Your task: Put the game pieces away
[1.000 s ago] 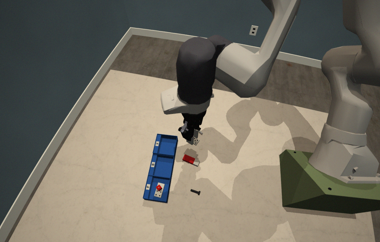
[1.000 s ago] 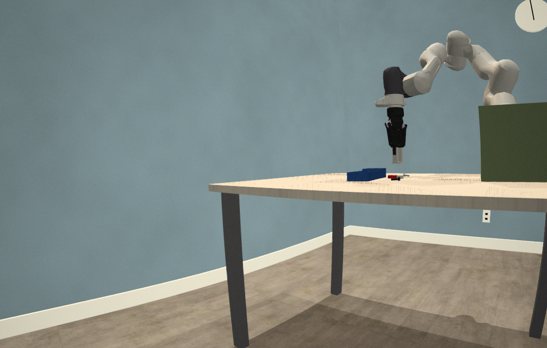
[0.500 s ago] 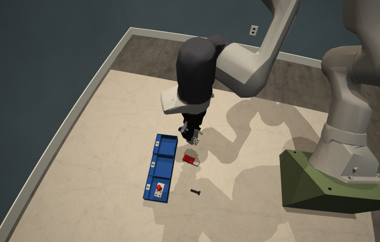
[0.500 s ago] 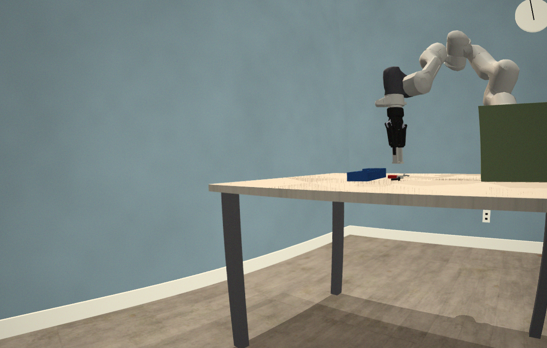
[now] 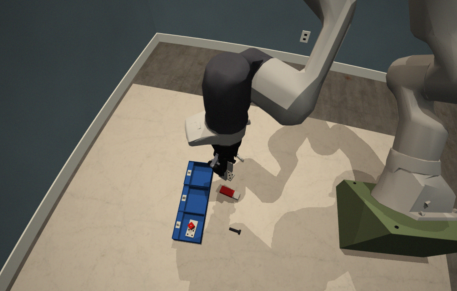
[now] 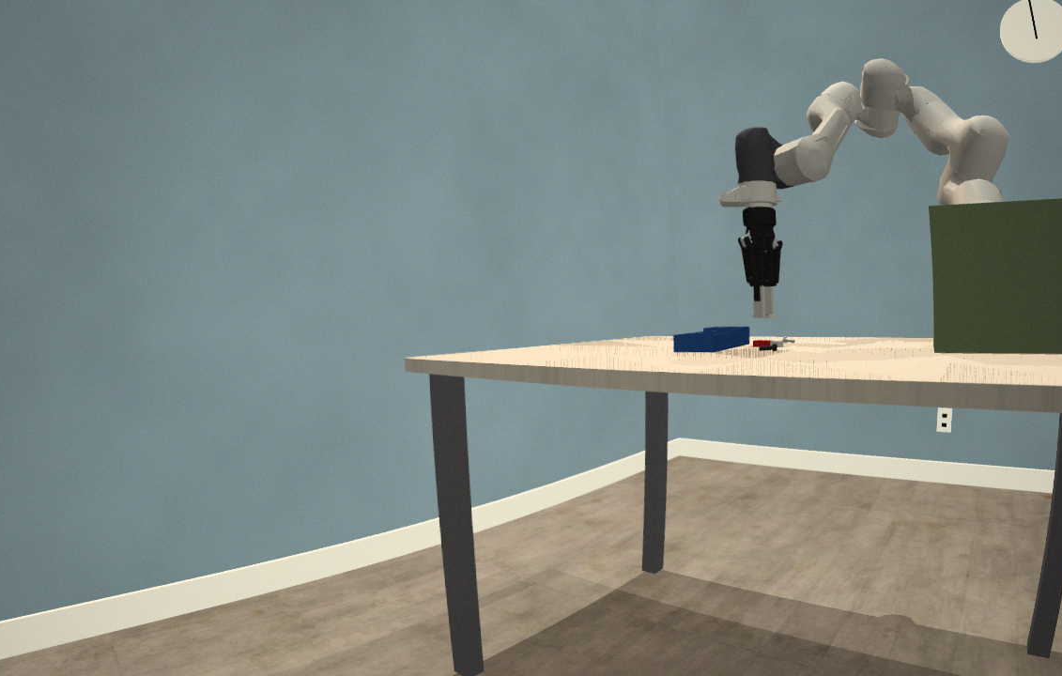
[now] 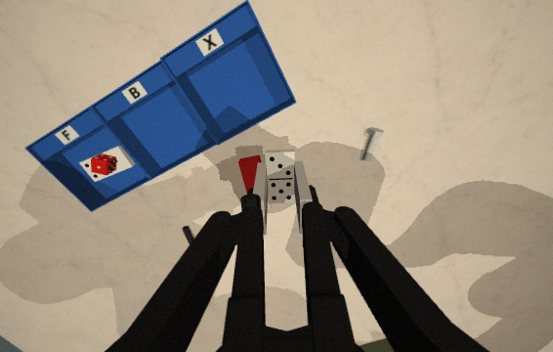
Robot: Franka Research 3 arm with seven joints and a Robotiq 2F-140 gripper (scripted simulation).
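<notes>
Right now my hand is 8 cm short of the red die, 17 cm to the right of it and 7 cm above it. Round my hand: red block: 3 cm behind, 4 cm to the left, 9 cm below; blue three-part bin: 9 cm ahead, 9 cm to the left, 7 cm below; silver screw: 3 cm behind, 10 cm to the right, 9 cm below.
</notes>
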